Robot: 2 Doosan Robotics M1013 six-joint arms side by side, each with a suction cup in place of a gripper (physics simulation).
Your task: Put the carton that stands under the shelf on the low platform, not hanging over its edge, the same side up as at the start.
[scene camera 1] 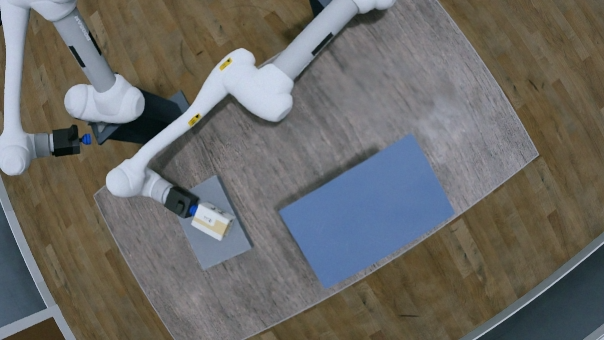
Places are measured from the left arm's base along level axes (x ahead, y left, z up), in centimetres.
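Pixels of known places: left end effector, tool point: (201,214); right end effector, tool point: (90,138).
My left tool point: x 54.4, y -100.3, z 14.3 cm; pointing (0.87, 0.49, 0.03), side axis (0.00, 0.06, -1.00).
Ahead of a thing's pixels: the offset from my left tool point to its top centre. "spot": to the spot under its first point. Level surfaces: height alone.
A white and tan carton @(dx +4.4, dy +1.8, dz +2.1 cm) (212,221) is over the grey low platform @(spot: dx +15.7, dy -9.3, dz -9.5 cm) (215,256), and its outline lies inside the platform's edges in this view. Whether its underside touches the platform cannot be told from above. My left gripper (194,210), a blue suction cup on a black mount, is against the carton's upper-left side and holds it. My right gripper (87,139), also a blue suction cup, is at the left beyond the table's edge, with no carton on it. The shelf @(dx +32.3, dy +51.6, dz +20.0 cm) (367,210) shows as a blue top board; the space under it is hidden.
The wood-grained table @(dz -14.3 cm) (340,120) carries the platform and the shelf, with the shelf to the right of the platform. The left arm reaches across the table from the top. A dark pedestal (150,117) stands behind the table's upper-left edge, near the right arm.
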